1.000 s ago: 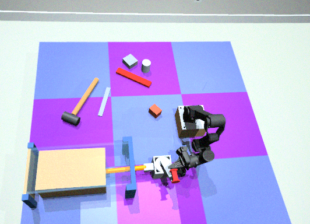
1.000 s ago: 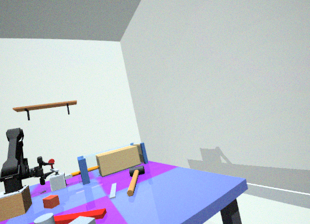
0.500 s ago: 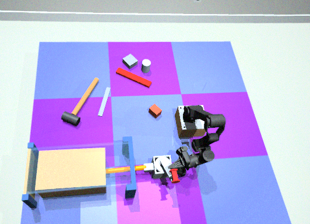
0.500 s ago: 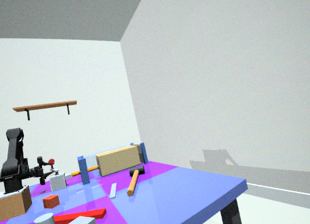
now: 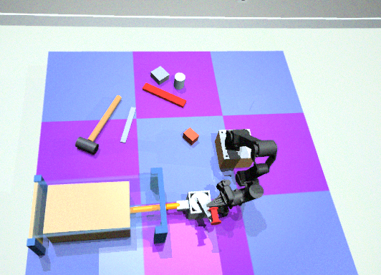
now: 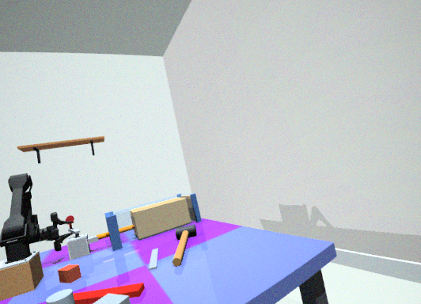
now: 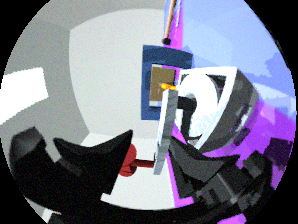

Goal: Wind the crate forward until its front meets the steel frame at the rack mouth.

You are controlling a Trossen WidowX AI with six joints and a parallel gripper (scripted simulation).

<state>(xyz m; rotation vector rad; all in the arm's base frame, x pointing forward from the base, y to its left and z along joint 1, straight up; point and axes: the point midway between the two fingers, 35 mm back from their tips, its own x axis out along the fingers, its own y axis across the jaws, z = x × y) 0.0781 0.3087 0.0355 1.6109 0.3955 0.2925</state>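
My gripper tip is 10 mm to the right of the winch handle, 10 mm past it and 10 mm above it. Round my gripper tip: winch (110 mm below, 50 mm to the right); grey strip (410 mm to the right, 380 mm ahead, 140 mm below); red knob (40 mm to the left, 30 mm behind, 20 mm above).
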